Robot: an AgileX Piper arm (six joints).
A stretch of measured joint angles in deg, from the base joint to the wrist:
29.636 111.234 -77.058 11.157 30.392 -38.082
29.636 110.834 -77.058 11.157 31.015 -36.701
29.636 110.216 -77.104 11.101 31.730 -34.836
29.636 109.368 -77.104 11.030 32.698 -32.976
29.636 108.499 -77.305 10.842 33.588 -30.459
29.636 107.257 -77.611 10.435 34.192 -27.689
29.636 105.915 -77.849 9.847 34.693 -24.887
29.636 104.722 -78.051 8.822 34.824 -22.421
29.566 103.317 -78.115 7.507 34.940 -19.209
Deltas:
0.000 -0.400 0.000 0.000 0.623 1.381
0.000 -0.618 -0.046 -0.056 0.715 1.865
0.000 -0.848 0.000 -0.071 0.968 1.860
0.000 -0.869 -0.201 -0.188 0.890 2.517
0.000 -1.242 -0.306 -0.407 0.604 2.770
0.000 -1.342 -0.238 -0.588 0.501 2.802
0.000 -1.193 -0.202 -1.025 0.131 2.466
-0.070 -1.405 -0.064 -1.315 0.116 3.212

